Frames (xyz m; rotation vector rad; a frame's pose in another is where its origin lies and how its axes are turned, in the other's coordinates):
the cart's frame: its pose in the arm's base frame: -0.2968 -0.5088 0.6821 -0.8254 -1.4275 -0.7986
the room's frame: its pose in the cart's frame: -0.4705 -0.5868 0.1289 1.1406 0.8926 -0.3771
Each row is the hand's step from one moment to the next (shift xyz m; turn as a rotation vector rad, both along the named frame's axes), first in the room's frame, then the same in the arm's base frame.
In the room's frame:
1: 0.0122 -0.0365 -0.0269 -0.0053 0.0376 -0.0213
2: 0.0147 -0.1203 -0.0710 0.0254 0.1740 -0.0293
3: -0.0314 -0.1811 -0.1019 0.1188 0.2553 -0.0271
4: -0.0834 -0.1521 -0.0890 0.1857 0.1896 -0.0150
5: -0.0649 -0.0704 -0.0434 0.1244 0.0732 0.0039
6: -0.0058 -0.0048 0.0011 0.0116 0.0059 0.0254
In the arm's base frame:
1: 0.0281 -0.0255 -0.0277 0.0164 0.0384 0.0124
2: 0.0639 -0.0755 -0.0997 0.0439 0.1264 0.1178
3: 0.0634 -0.0848 -0.1815 0.0947 0.1338 0.2306
4: 0.0256 -0.0377 -0.1896 0.1181 0.0423 0.2343
5: -0.0004 -0.0018 -0.1051 0.0656 -0.0168 0.1275
6: -0.0042 -0.0007 -0.0063 -0.0150 -0.0106 0.0218

